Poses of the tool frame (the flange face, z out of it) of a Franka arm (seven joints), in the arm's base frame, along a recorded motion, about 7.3 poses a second.
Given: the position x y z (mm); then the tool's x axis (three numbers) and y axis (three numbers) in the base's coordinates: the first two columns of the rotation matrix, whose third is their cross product.
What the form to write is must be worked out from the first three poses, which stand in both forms.
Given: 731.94 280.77 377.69 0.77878 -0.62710 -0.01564 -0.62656 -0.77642 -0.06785
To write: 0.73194 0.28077 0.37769 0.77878 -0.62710 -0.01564 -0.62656 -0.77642 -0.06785
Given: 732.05 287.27 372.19 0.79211 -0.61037 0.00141 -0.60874 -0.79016 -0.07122
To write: 0.73205 0.28727 0.37219 0.79211 -0.61037 0.00141 -0.60874 -0.79016 -0.07122
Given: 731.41 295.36 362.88 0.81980 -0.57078 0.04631 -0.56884 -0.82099 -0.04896
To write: 0.73141 0.29536 0.36288 0.81980 -0.57078 0.04631 -0.56884 -0.82099 -0.04896
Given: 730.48 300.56 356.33 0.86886 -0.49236 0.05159 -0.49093 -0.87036 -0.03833
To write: 0.73048 0.30056 0.35633 0.86886 -0.49236 0.05159 -0.49093 -0.87036 -0.03833
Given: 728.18 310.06 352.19 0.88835 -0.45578 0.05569 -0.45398 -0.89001 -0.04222
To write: 0.72818 0.31006 0.35219 0.88835 -0.45578 0.05569 -0.45398 -0.89001 -0.04222
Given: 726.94 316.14 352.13 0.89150 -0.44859 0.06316 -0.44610 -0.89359 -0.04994
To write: 0.72694 0.31614 0.35213 0.89150 -0.44859 0.06316 -0.44610 -0.89359 -0.04994
